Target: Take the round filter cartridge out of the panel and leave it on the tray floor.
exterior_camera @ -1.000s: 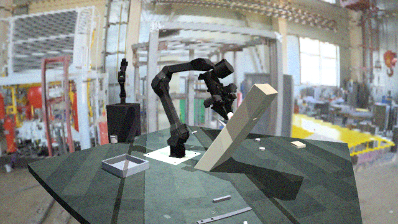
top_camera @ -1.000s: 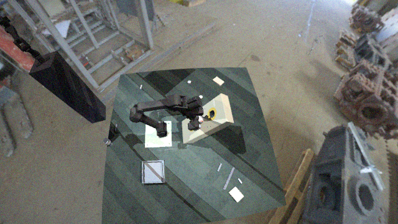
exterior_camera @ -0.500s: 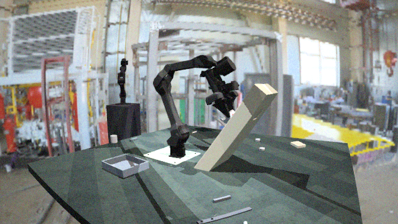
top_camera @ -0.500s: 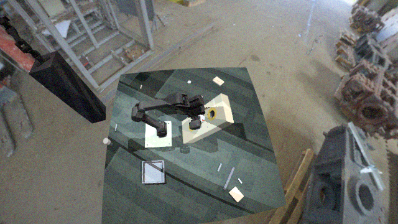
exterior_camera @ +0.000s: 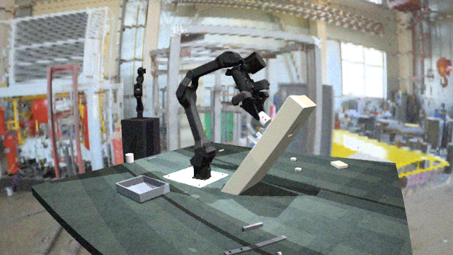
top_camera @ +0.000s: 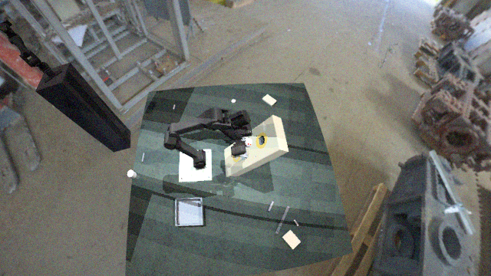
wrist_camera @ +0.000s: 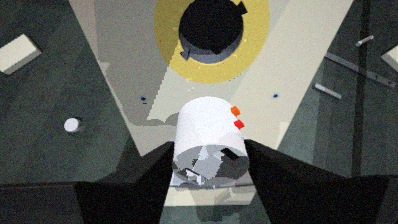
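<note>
The grey tray lies 38 cm behind my gripper tip, 22 cm to the right of it and 25 cm below it. From my gripper tip the other things lie so: tan service panel: 4 cm ahead, 1 cm to the right, 7 cm below; filter cartridge: right at my gripper tip.
</note>
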